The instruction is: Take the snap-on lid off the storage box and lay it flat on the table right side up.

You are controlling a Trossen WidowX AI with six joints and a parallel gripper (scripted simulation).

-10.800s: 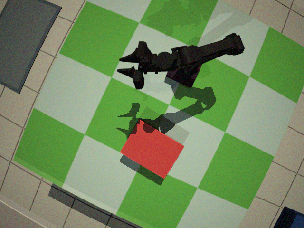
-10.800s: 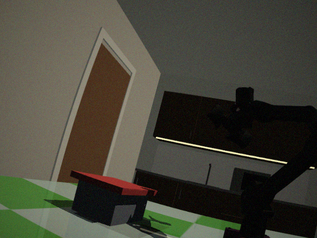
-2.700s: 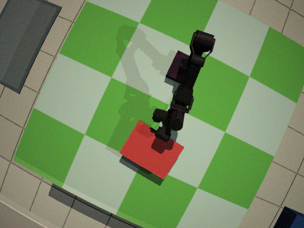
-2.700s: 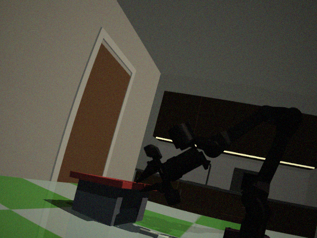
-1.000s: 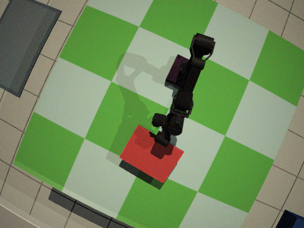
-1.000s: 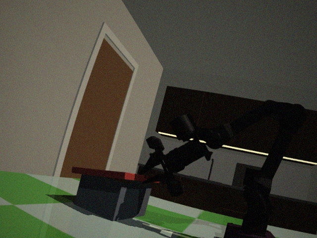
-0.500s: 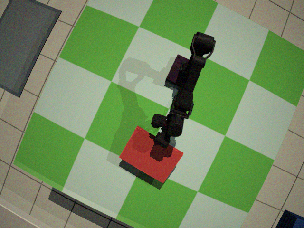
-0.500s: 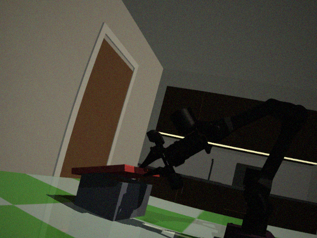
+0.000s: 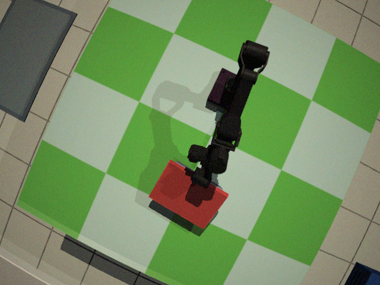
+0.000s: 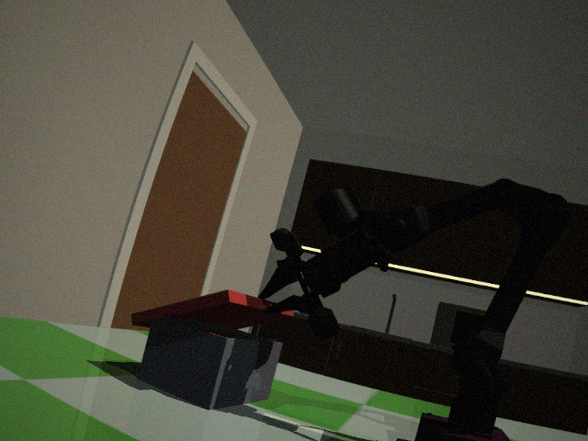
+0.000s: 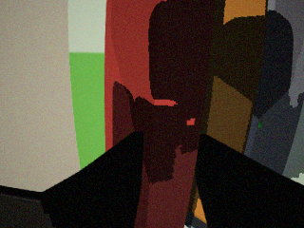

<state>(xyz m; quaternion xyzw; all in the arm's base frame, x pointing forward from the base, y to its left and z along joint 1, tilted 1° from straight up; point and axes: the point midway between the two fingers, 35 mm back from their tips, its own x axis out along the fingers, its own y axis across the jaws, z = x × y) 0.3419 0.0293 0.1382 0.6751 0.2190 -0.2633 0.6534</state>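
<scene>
My gripper tip is now 70 mm short of the flat red lid and 30 mm above it. Round my gripper tip: grey storage box (60 mm ahead, 110 mm below).
</scene>
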